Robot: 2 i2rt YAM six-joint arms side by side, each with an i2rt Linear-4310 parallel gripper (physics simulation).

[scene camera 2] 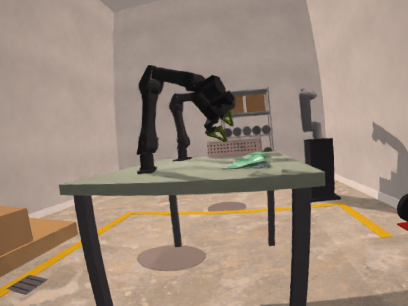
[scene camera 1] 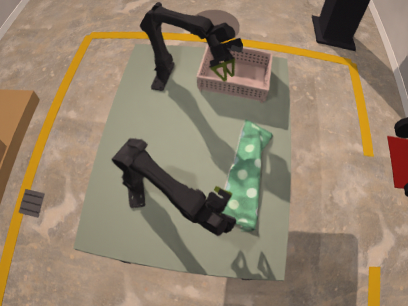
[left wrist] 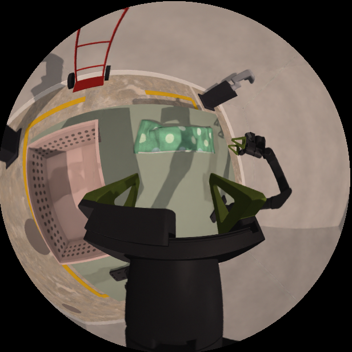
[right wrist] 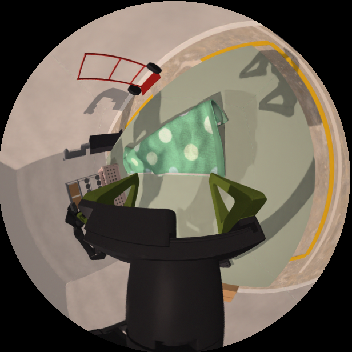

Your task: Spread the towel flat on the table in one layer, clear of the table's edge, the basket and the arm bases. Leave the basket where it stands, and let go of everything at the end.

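Note:
The green towel (scene camera 1: 243, 175) (scene camera 2: 252, 161) (left wrist: 170, 138) (right wrist: 187, 137) with pale dots lies in a long narrow shape on the table (scene camera 1: 112, 225) (scene camera 2: 200, 186), near its right edge in scene camera 1. It is folded and rumpled, with a turned corner at its upper end and a curled edge in the right wrist view. The pink basket (scene camera 1: 232, 90) (scene camera 2: 235, 148) (right wrist: 111, 172) stands above the towel in scene camera 1. My left gripper (scene camera 1: 228, 78) (left wrist: 174, 176) is open and empty over the basket's left part. My right gripper (right wrist: 173, 176) is open and empty above the towel's lower left side; its fingers are mostly hidden in scene camera 1.
The left arm base (scene camera 1: 161, 81) stands left of the basket in scene camera 1. The right arm base (scene camera 1: 136, 197) stands lower, left of the towel. The table's right and lower edges lie close to the towel. A red hand cart (left wrist: 89, 84) stands off the table.

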